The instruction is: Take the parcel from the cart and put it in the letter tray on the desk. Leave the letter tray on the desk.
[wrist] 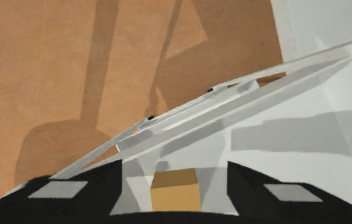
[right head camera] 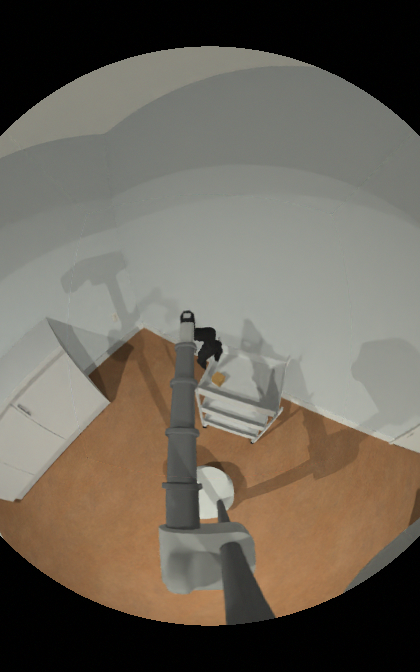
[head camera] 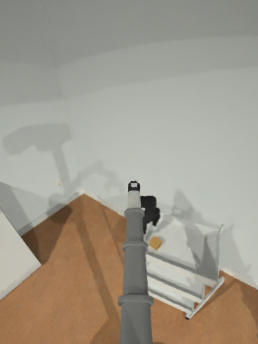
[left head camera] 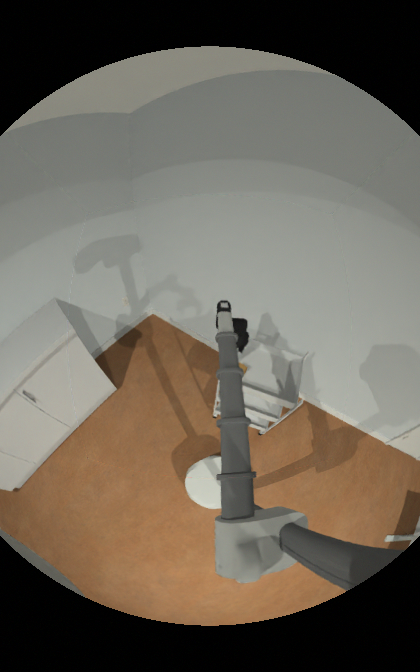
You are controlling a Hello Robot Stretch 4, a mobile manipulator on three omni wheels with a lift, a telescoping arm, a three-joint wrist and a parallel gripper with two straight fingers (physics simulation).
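Frame: origin at the robot's base, x ahead, y left, z up, level; centimetres.
Seen in the pictures: gripper, fingertip midpoint: (wrist: 174,176) (head camera: 149,229).
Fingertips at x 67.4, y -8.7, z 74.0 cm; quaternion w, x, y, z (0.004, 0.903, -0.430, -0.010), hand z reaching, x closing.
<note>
A point is followed by its place in that frame.
The parcel, a small orange-brown box (head camera: 155,243) @[x 61.2, y -12.3, z 68.5 cm] (left head camera: 243,368) (right head camera: 218,379) (wrist: 176,197) @[x 64.2, y -11.5, z 68.5 cm], sits on the top shelf of the white cart (head camera: 185,270) @[x 44.7, y -25.7, z 69.6 cm] (left head camera: 270,395) (right head camera: 240,401) (wrist: 200,120) @[x 71.8, y -8.4, z 67.6 cm], near its left end. My arm partly covers the parcel in the left head view. My black gripper (head camera: 151,227) @[x 67.4, y -8.7, z 74.0 cm] (left head camera: 241,350) (right head camera: 210,362) (wrist: 174,176) @[x 67.4, y -8.7, z 74.0 cm] is open and empty. It is over the cart's left end, close to the parcel. In the wrist view the parcel shows between the two spread fingers, and its lower part is cut off. The letter tray does not show in these views.
A white cabinet (head camera: 12,255) @[x 65.3, y 96.9, z 39.6 cm] (left head camera: 65,395) (right head camera: 55,405) stands at the left. The wall (head camera: 165,125) @[x 118.5, y -23.3, z 121.2 cm] rises close behind the cart. A round white shape (left head camera: 204,482) (right head camera: 215,492) lies low beside my arm. Part of a white thing (left head camera: 400,538) shows at the right edge.
</note>
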